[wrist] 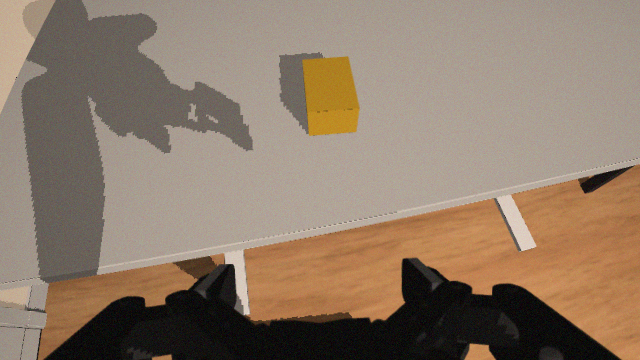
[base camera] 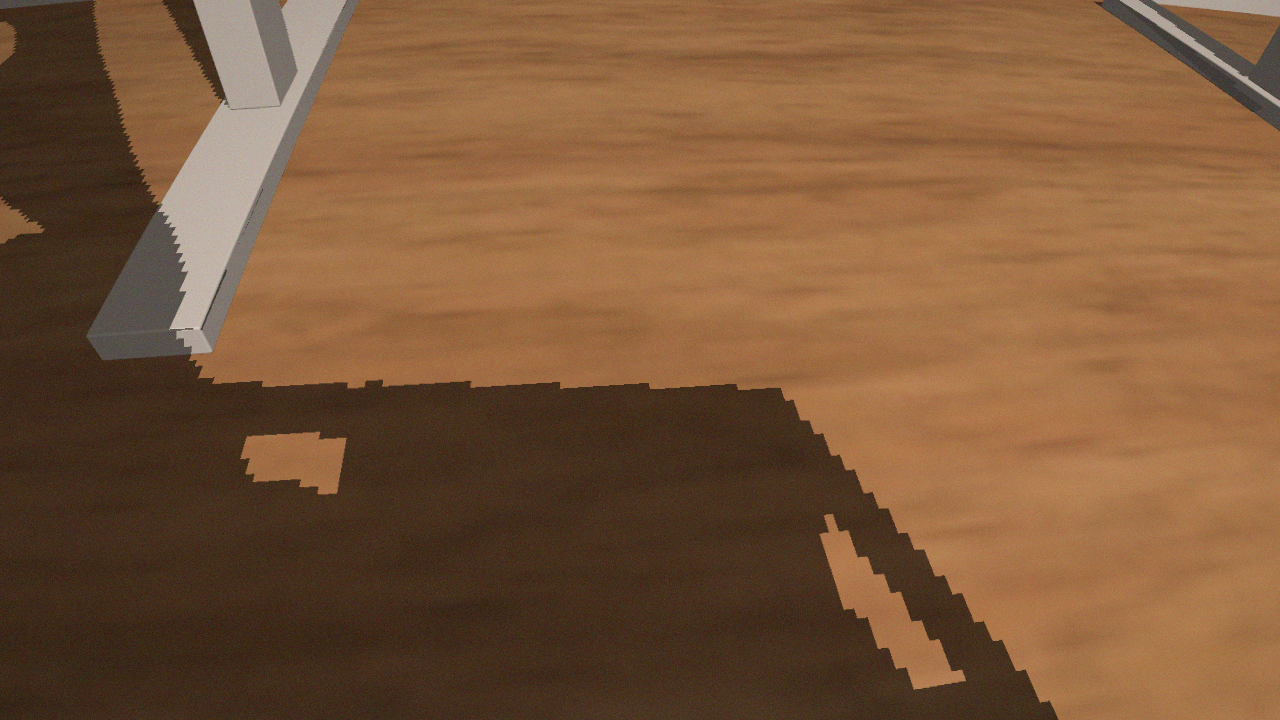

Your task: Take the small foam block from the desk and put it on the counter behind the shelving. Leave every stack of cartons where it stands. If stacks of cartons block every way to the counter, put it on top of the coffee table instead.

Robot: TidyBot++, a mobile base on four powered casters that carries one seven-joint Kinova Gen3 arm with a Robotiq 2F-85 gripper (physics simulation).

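Places are measured from the arm's base along level axes (x ahead, y left, z up), in millimetres.
Pixels of known places: gripper, fingertip midpoint: (wrist: 318,280).
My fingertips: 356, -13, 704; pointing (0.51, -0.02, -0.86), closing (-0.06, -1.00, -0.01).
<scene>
For each thing: its middle in the pictures, then the offset to it from my fingertips, as dx, dy, dz. "pt": a spot on its surface instead. Level surfaces: height alone.
- small yellow foam block at the middle of its body: (wrist: 329,95) +248, -33, -128
- grey desk top at its surface level: dz -151
- foot at a spot on its surface: (base camera: 1190,53) pt +687, -826, -1084
- dark object at a spot on its surface: (wrist: 605,179) pt +447, -1355, -961
A small yellow foam block (wrist: 331,87) lies on the grey desk top (wrist: 425,125), a little above the middle of the wrist view, set in from the desk's near edge. My gripper (wrist: 318,280) is open, its two dark fingers wide apart at the bottom of the wrist view, with desk edge and floor showing beyond them. The block is apart from the fingers, further up in the picture. The counter, the shelving, the cartons and the coffee table cannot be made out in these views.
A pale desk leg with its long foot (base camera: 223,179) stands at the left of the base camera view, and another foot (base camera: 1190,53) is at the upper right. Desk feet also show below the edge in the wrist view. A dark object (wrist: 605,179) is at the right.
</scene>
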